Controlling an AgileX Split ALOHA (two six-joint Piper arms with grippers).
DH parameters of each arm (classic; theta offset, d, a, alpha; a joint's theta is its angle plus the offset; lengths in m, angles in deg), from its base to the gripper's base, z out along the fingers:
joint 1: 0 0.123 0 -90
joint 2: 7.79 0 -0.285 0
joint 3: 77.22 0 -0.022 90
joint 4: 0 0.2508 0 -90
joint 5: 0 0 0.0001 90
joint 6: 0 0.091 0 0
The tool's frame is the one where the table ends.
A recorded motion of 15 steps. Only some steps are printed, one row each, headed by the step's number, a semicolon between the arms.
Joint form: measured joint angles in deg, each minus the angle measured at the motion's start. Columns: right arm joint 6, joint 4, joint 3, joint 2, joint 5, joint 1; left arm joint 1, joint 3, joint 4, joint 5, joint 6, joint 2.
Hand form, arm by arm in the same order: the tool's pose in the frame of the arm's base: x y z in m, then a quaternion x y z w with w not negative. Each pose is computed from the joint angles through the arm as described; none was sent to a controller.
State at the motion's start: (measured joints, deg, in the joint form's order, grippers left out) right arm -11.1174 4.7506 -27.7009 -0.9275 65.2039 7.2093; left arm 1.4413 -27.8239 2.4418 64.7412 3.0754 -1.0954
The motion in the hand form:
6: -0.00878 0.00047 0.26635 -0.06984 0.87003 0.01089 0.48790; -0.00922 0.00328 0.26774 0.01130 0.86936 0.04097 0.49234
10: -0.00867 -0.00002 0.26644 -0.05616 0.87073 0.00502 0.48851; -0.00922 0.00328 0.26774 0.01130 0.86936 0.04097 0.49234
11: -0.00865 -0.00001 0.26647 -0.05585 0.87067 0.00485 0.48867; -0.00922 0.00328 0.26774 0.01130 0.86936 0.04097 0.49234
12: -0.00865 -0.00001 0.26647 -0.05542 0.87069 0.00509 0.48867; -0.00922 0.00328 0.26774 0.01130 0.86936 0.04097 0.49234
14: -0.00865 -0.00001 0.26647 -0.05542 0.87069 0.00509 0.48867; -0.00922 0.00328 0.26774 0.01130 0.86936 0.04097 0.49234
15: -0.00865 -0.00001 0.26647 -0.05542 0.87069 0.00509 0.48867; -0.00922 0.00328 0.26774 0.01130 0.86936 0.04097 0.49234
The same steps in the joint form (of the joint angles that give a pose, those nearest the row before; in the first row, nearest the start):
6: 6.97 -3.90 0.04 0.00 -0.04 -2.25; 0.00 0.00 0.00 0.00 0.07 0.00
10: 7.63 -4.36 0.04 0.00 -0.11 -3.35; 0.00 0.00 0.00 0.00 0.07 0.00
11: 7.63 -4.36 0.04 0.00 -0.13 -3.39; 0.00 0.00 0.00 0.00 0.07 0.00
12: 7.69 -4.36 0.04 0.00 -0.13 -3.39; 0.00 0.00 0.00 0.00 0.07 0.00
14: 7.69 -4.36 0.04 0.00 -0.13 -3.39; 0.00 0.00 0.00 0.00 0.07 0.00
15: 7.69 -4.36 0.04 0.00 -0.13 -3.39; 0.00 0.00 0.00 0.00 0.07 0.00

